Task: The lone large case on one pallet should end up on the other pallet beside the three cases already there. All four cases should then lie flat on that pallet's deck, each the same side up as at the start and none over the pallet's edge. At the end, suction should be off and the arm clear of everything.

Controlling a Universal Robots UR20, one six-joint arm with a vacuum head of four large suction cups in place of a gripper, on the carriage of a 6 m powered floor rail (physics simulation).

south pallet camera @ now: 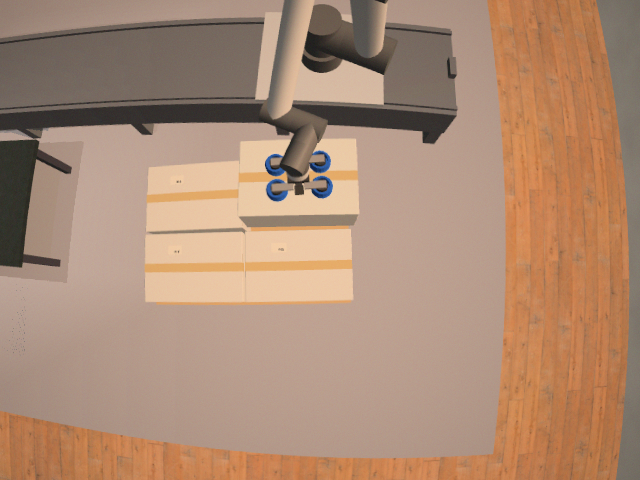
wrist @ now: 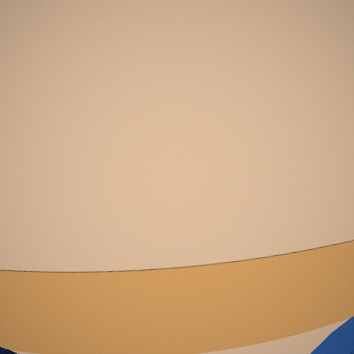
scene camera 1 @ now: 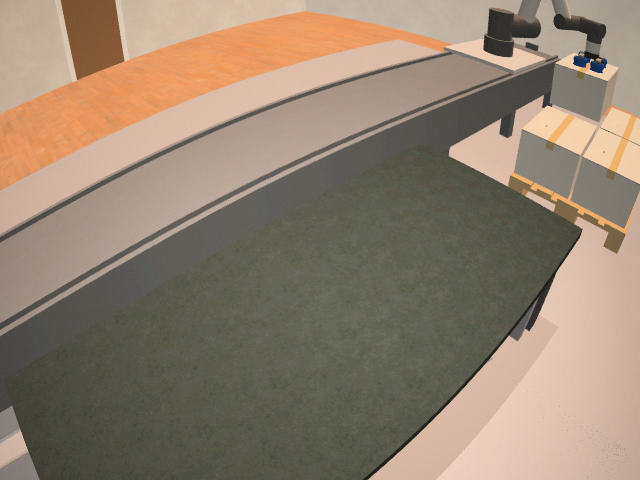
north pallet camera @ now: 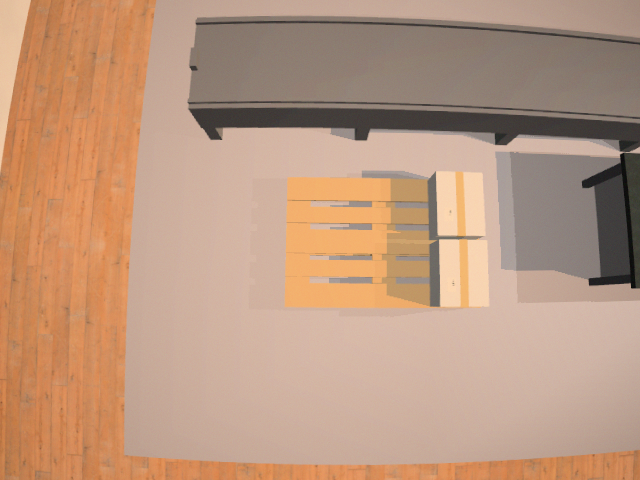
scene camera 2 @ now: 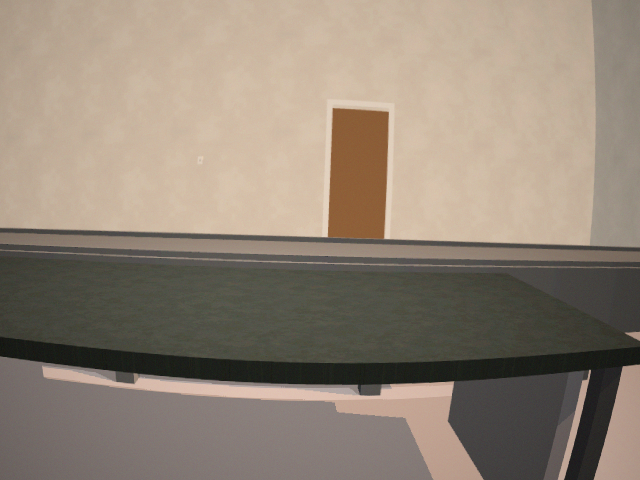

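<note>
My suction head, with four blue cups, sits on the taped top of the large case and holds it level. The case hangs above the rail-side right corner of the south pallet, its underside near the height of the neighbouring tops. Three cases lie flat there: one beside that corner on the left, one at the front left and one at the front right. The deck under the held case is mostly hidden.
The arm's carriage stands near the rail's south end. A dark table stands between the pallets. The north pallet bears two smaller cases at its right end.
</note>
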